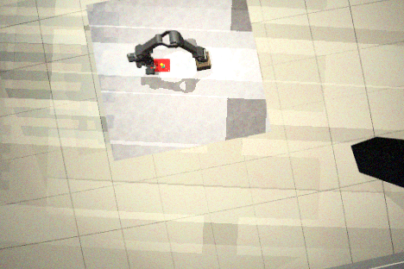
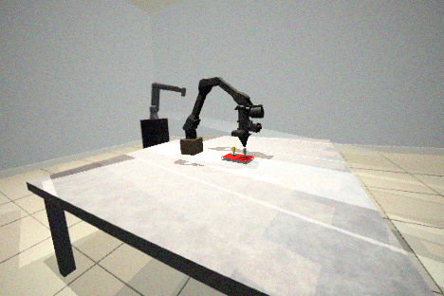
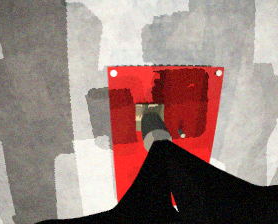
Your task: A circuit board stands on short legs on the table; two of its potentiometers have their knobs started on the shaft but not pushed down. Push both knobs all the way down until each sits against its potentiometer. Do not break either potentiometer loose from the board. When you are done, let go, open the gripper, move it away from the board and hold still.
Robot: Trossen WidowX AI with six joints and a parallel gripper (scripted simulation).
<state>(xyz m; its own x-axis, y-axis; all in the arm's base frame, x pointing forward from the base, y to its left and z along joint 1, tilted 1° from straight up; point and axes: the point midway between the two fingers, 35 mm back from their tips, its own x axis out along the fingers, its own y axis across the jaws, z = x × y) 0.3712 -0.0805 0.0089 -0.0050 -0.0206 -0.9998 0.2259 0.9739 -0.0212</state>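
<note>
My gripper tip is 2 cm above the round grey knob. The rest, counted from my gripper tip: yellow-brown knob 6 cm behind, 2 cm to the left, 2 cm below.
</note>
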